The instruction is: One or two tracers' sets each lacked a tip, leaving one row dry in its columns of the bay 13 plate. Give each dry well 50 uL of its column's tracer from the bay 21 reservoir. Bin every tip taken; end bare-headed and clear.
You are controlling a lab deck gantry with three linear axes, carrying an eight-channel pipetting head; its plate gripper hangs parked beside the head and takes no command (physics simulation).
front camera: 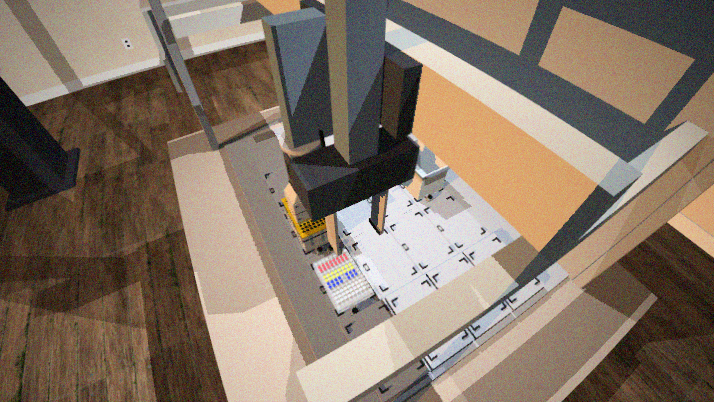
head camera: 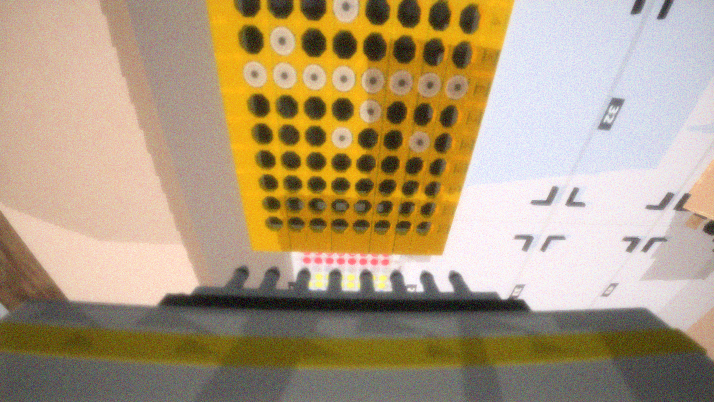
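The pipetting head (front camera: 360,182) hangs above the yellow tip rack (front camera: 312,227) (head camera: 350,241). Its eight dark nozzles (head camera: 335,280) show no tips. The rack holds one full row of eight pale tips (head camera: 343,79) and several single tips, among them one (head camera: 282,41) beyond that row and one (head camera: 370,111) on its nearer side. The plate (front camera: 352,296) has red, yellow and blue wells; the blue columns (front camera: 342,280) show a gap. In the head view the plate is partly hidden. The plate gripper (front camera: 357,242) hangs with its two fingers apart and nothing between. The reservoir cannot be made out.
A pale open-topped box (front camera: 431,175) stands at the far right of the deck, partly behind the head. A pale frame edge (front camera: 220,240) runs along the left side, and an orange panel (front camera: 490,150) stands along the right side.
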